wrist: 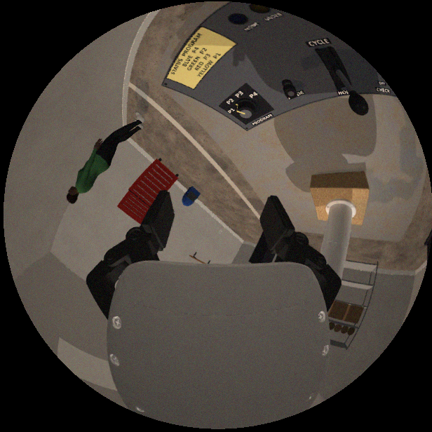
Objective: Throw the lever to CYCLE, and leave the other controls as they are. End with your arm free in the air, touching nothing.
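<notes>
The lever [358, 103] has a black round knob and shows at the upper right of the wrist view. Its black arm runs down from the slot plate, and the knob end lies by the HOLD label, which it partly covers. The CYCLE label [319, 42] is at the other end of the slot plate. My gripper [218, 204] is open and empty, well apart from the lever and the panel [270, 45]. The program dial [245, 112] has its yellow pointer toward P1. The small black mode control [289, 89] stands between the dial and the lever.
A yellow status card [200, 57] is on the panel. A wooden block [319, 197] with a white arm tube [337, 235] is at the right. A person in green [92, 172], a red slatted object [147, 190], a blue object [190, 196] and a shelf rack [360, 267] also show.
</notes>
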